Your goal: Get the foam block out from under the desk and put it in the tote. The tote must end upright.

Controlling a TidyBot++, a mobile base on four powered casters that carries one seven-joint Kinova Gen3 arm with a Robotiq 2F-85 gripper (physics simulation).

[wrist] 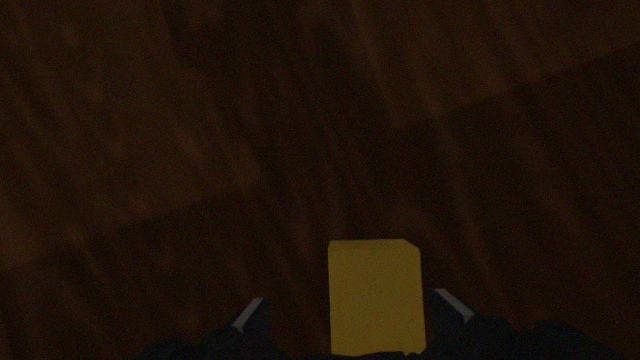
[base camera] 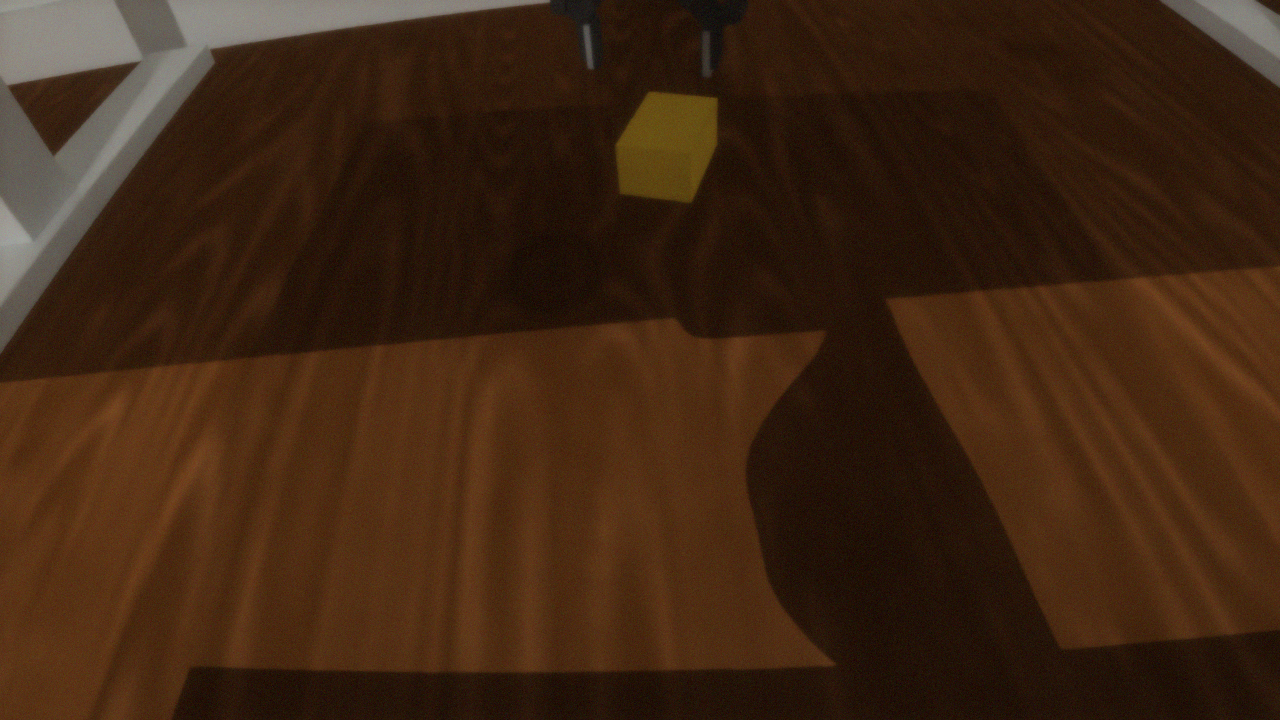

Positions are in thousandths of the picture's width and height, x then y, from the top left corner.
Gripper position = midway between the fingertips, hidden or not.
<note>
I see my gripper (wrist: 545,865) and a yellow foam block (base camera: 518,213).
The yellow foam block also shows in the wrist view (wrist: 587,799).
</note>
